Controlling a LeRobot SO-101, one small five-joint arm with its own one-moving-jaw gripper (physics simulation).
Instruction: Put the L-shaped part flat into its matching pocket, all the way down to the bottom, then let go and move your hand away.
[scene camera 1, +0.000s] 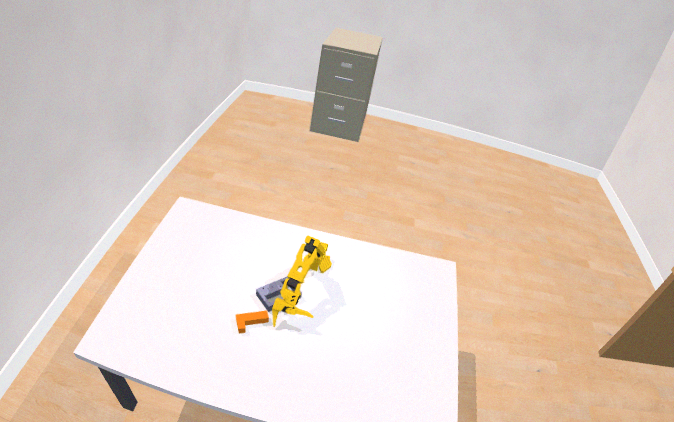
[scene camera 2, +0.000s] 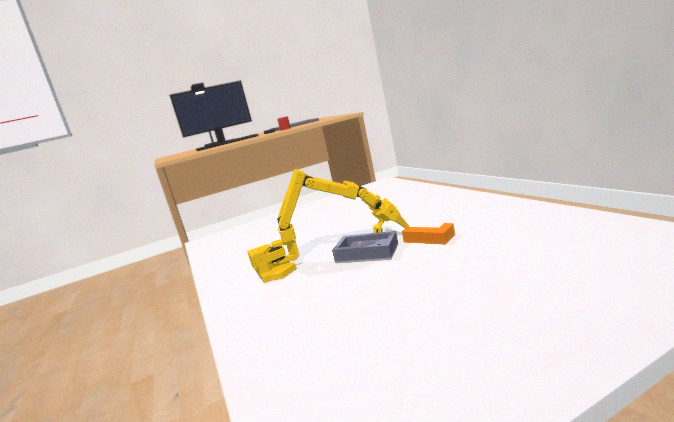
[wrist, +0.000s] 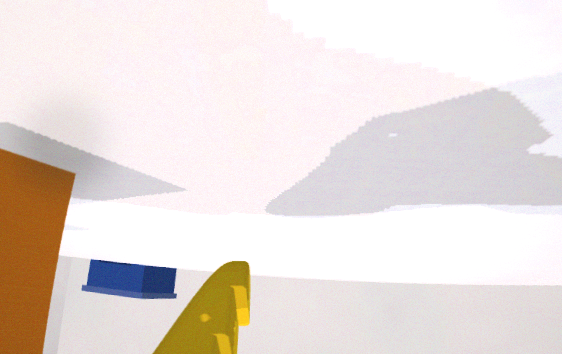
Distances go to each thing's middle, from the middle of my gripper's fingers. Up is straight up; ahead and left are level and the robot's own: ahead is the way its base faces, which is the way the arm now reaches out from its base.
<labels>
The grey pocket block (scene camera 2: 378, 246) is 10 cm behind my hand, 9 cm to the right of it and 5 cm below it. Also, from my hand: orange L-shaped part (scene camera 2: 427, 235) 15 cm to the right, 6 cm below, 5 cm ahead.
</labels>
